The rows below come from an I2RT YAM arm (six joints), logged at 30 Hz.
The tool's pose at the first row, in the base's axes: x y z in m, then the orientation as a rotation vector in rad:
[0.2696 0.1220 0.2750 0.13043 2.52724 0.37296]
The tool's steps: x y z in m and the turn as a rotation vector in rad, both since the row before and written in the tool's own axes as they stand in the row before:
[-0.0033 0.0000 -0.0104 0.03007 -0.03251 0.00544]
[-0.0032 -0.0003 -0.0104 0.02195 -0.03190 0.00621]
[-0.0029 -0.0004 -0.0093 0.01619 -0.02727 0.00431]
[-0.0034 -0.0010 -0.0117 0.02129 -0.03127 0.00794]
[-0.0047 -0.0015 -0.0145 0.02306 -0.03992 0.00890]
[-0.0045 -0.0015 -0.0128 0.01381 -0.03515 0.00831]
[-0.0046 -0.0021 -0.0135 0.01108 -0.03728 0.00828]
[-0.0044 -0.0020 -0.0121 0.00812 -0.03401 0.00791]
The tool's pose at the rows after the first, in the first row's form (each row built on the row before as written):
[0.2665 0.1190 0.2850 0.15379 2.50155 0.33247]
[0.2630 0.1160 0.2949 0.17441 2.47431 0.30289]
[0.2596 0.1134 0.3037 0.18947 2.45028 0.28058]
[0.2548 0.1099 0.3144 0.21131 2.42283 0.25324]
[0.2488 0.1056 0.3278 0.23537 2.38668 0.22312]
[0.2432 0.1019 0.3397 0.25370 2.35347 0.20482]
[0.2367 0.0978 0.3519 0.27044 2.31754 0.18953]
[0.2306 0.0941 0.3628 0.28485 2.28431 0.17818]

